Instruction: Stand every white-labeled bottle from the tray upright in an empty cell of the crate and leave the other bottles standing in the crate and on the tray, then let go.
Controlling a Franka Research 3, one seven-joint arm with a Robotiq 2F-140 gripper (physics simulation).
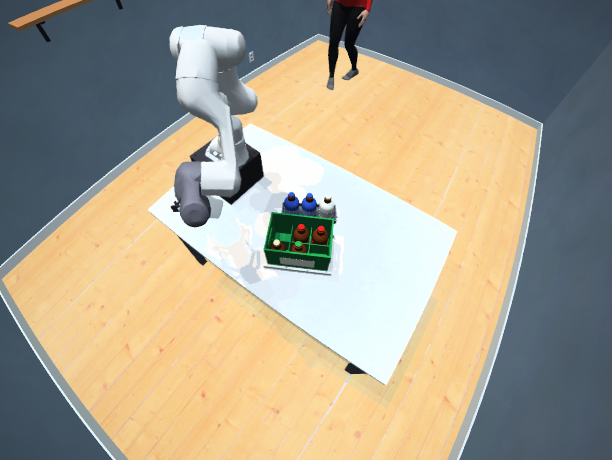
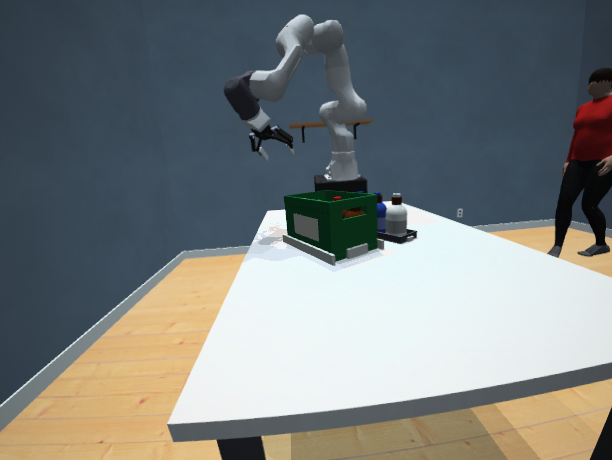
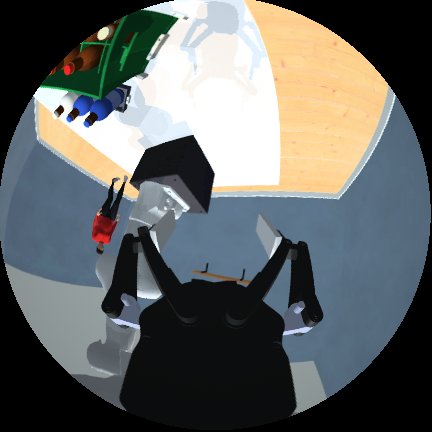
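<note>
A white-labeled bottle (image 1: 327, 207) (image 2: 396, 218) (image 3: 66, 102) stands upright on the tray (image 2: 403, 238) (image 3: 127, 98), at the end of a row. Beside it stand two blue bottles, the middle one (image 1: 309, 203) and the outer one (image 1: 291, 203) (image 3: 102, 109). The green crate (image 1: 298, 254) (image 2: 312, 212) (image 3: 159, 30) stands by the tray. It holds two red-capped brown bottles (image 1: 301, 233) (image 1: 320, 235), a cream-capped one (image 1: 277, 245) and a green-capped one (image 1: 298, 246). The back left cell looks empty; so does the front right one. My gripper (image 2: 279, 153) (image 3: 215, 220) is open and empty, high above the table, away from the crate.
The white table (image 1: 370, 280) (image 2: 400, 325) carries the crate, the tray and the arm's black base block (image 1: 250, 172) (image 3: 175, 165). Low pale rails (image 1: 300, 270) (image 2: 309, 249) border the crate's foot. A person in red (image 2: 590, 135) (image 3: 104, 229) stands beyond the table.
</note>
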